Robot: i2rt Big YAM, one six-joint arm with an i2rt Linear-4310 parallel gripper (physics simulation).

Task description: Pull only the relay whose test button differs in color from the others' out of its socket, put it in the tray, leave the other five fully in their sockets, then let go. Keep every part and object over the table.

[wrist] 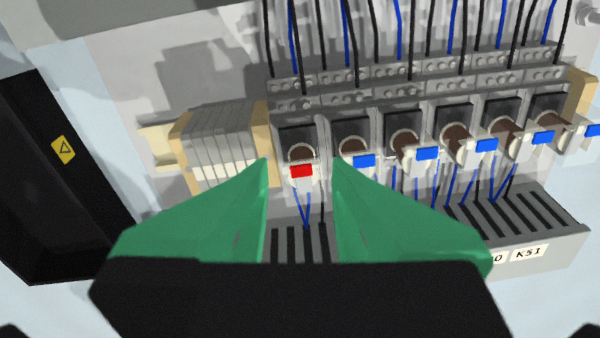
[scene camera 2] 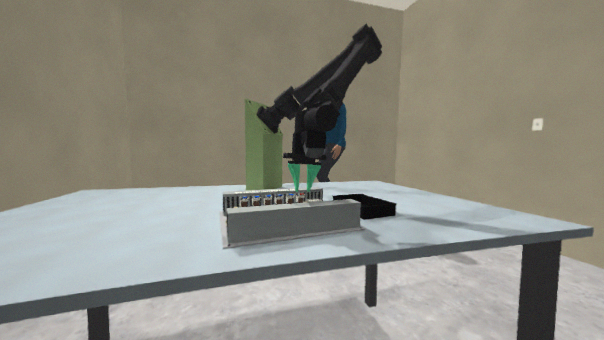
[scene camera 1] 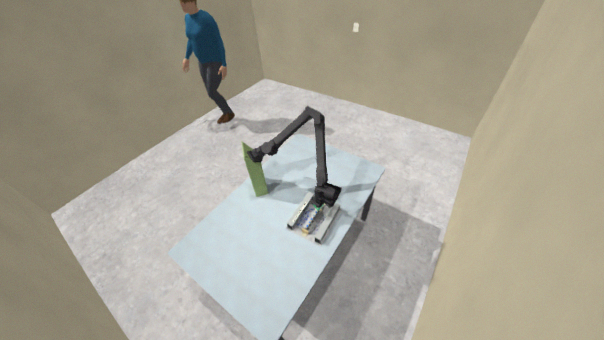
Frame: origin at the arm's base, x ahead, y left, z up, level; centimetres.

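Seen in the pictures: gripper, between the fingertips: (wrist: 300,169) (scene camera 2: 302,191) (scene camera 1: 318,208); arm's base, origin of its link: (scene camera 2: 267,120) (scene camera 1: 254,157).
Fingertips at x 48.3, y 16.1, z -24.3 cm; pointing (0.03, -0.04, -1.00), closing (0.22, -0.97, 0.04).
Pixels of each thing's middle, then the offset from my fingertips to it.
- relay with the red test button, middle of its body: (wrist: 301,160) (scene camera 2: 300,201) dy -0.5, dx -1.2, dz -2.8 cm
- black tray, middle of its body: (wrist: 29,196) (scene camera 2: 362,205) (scene camera 1: 328,190) dy +18.5, dx -10.1, dz -5.8 cm
The relay with the red test button (scene camera 2: 300,196) (wrist: 301,171) sits in the socket at the row's end nearest the tray. The other relays, with blue buttons (scene camera 2: 268,197) (wrist: 426,153), stand in their sockets in the same row. My gripper (scene camera 2: 303,190) (wrist: 300,169) is open and empty, pointing down. In the wrist view its green fingertips appear on either side of the red-button relay; their exact height over it is hard to tell. The black tray (scene camera 2: 380,210) (wrist: 75,185) is beside the panel, at left in the wrist view, and is not visible in scene camera 1.
Grey slotted wire ducts (scene camera 1: 328,225) (scene camera 2: 292,222) (wrist: 540,270) flank the relay row. Terminal blocks (wrist: 220,140) stand beside the red-button relay. Black and blue wires run to the sockets. A green upright mount (scene camera 1: 256,175) (scene camera 2: 262,155) holds the arm's base. A person (scene camera 1: 205,45) stands beyond the table.
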